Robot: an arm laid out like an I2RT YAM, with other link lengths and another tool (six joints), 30 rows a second.
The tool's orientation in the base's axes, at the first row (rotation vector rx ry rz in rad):
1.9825 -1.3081 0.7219
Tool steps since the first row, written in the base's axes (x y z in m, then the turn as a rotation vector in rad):
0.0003 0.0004 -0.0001 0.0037 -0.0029 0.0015
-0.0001 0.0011 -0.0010 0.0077 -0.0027 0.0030
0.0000 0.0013 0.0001 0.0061 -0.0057 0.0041
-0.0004 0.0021 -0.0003 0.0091 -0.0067 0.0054
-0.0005 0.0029 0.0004 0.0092 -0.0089 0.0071
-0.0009 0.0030 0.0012 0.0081 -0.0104 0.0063
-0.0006 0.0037 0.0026 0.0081 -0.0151 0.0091
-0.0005 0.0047 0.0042 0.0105 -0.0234 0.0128
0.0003 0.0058 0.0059 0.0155 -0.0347 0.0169
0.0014 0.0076 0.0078 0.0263 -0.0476 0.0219
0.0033 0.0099 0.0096 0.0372 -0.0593 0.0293
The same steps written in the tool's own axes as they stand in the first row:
-0.0002 -0.0004 -0.0002 0.0041 -0.0023 0.0016
-0.0014 -0.0004 -0.0002 0.0065 -0.0057 0.0009
-0.0007 -0.0004 -0.0011 0.0085 -0.0031 0.0023
-0.0016 -0.0003 -0.0014 0.0110 -0.0054 0.0025
-0.0015 -0.0003 -0.0025 0.0136 -0.0044 0.0031
-0.0012 0.0002 -0.0031 0.0135 -0.0031 0.0047
-0.0004 0.0000 -0.0045 0.0183 -0.0012 0.0065
0.0002 0.0000 -0.0063 0.0266 -0.0002 0.0107
0.0011 -0.0007 -0.0082 0.0379 -0.0006 0.0171
0.0019 -0.0019 -0.0107 0.0528 -0.0058 0.0248
0.0026 -0.0039 -0.0134 0.0688 -0.0110 0.0300

